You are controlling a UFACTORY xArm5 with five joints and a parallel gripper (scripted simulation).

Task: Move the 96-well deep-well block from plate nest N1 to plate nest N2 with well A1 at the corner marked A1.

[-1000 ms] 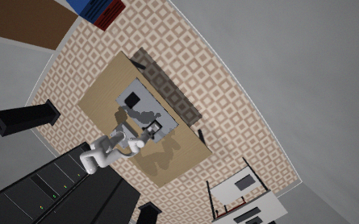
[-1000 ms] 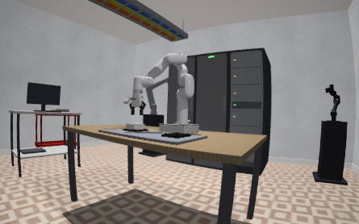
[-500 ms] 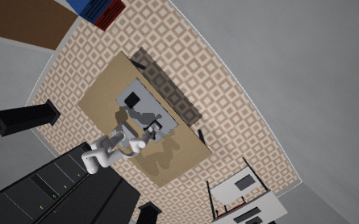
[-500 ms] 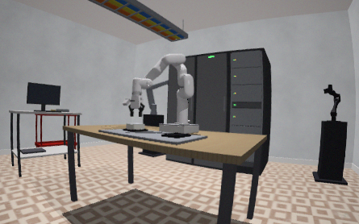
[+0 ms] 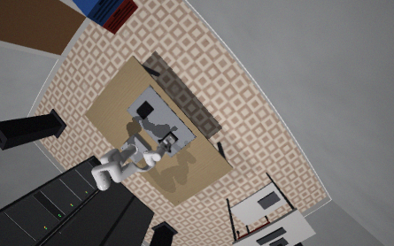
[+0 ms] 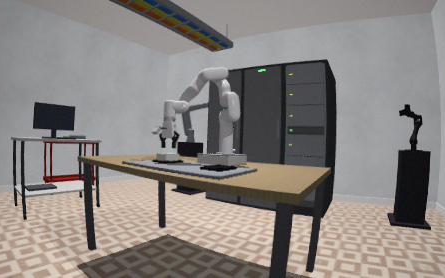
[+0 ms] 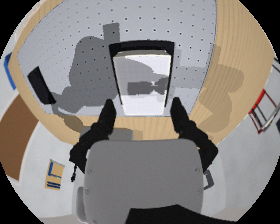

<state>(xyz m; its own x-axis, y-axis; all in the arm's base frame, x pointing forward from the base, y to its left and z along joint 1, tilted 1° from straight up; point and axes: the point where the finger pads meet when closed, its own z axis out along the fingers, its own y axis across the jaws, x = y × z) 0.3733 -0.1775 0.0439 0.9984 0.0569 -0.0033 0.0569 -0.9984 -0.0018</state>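
The deep-well block is 6 cm below my hand.
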